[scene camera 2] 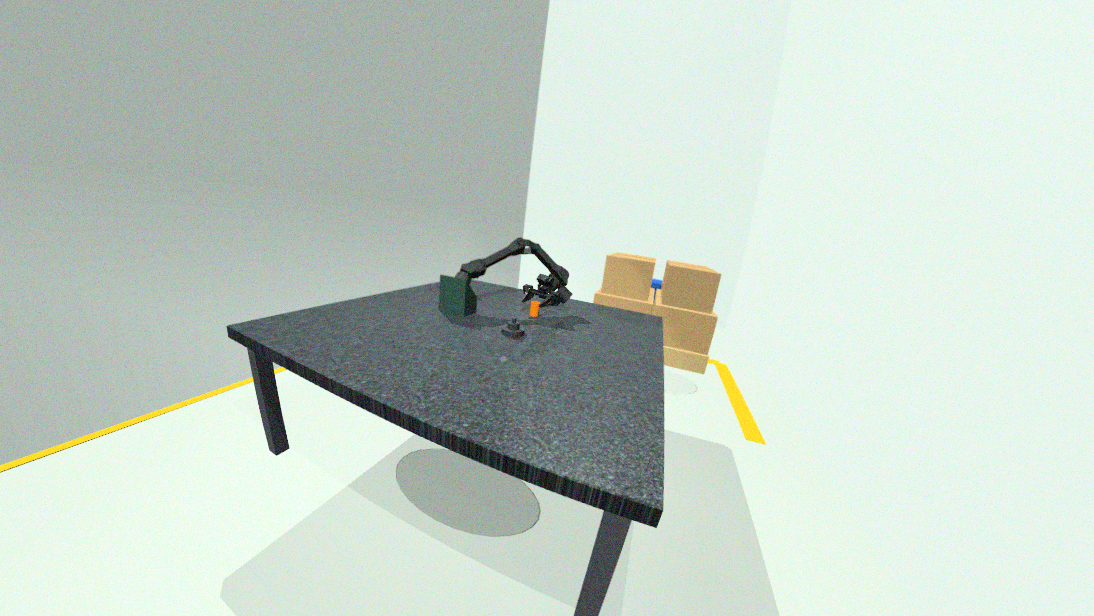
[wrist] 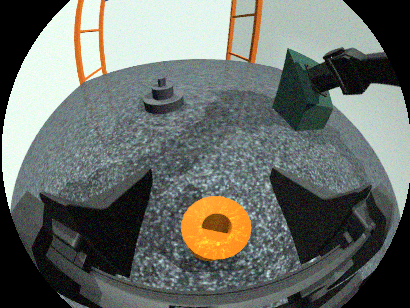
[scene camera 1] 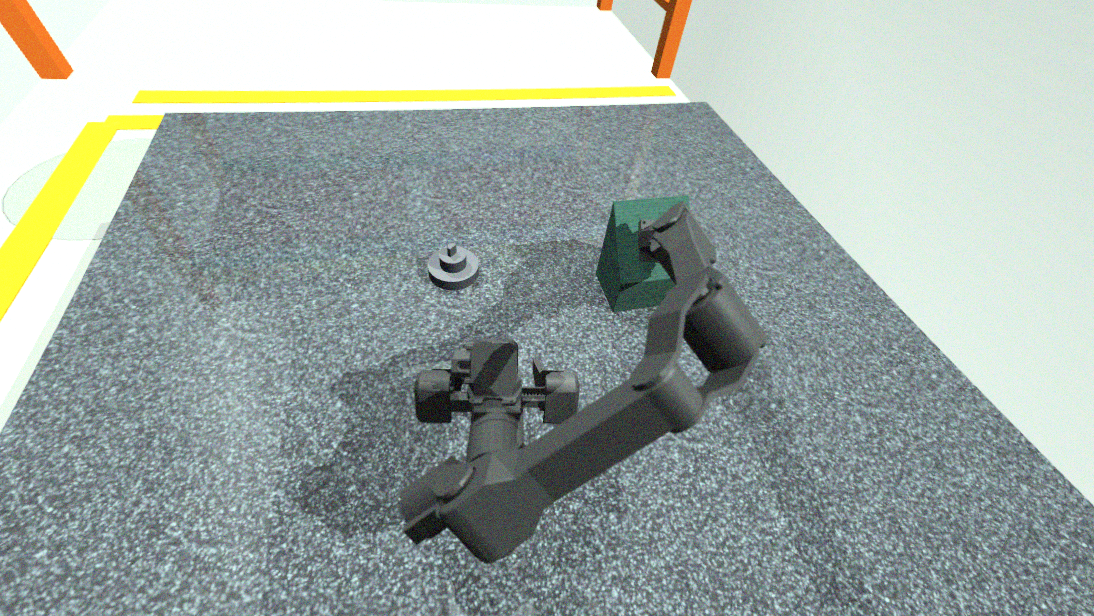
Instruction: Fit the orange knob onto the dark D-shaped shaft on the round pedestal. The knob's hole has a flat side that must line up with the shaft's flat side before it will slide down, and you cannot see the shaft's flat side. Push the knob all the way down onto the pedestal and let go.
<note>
My gripper (scene camera 1: 499, 359) is open, holding nothing. I also see an orange knob (wrist: 214, 228) and a dark shaft (wrist: 163, 98).
My gripper also shows in scene camera 2 (scene camera 2: 530, 304) and in the wrist view (wrist: 214, 174). Scene camera 1 misses the orange knob, which is hidden by my gripper.
</note>
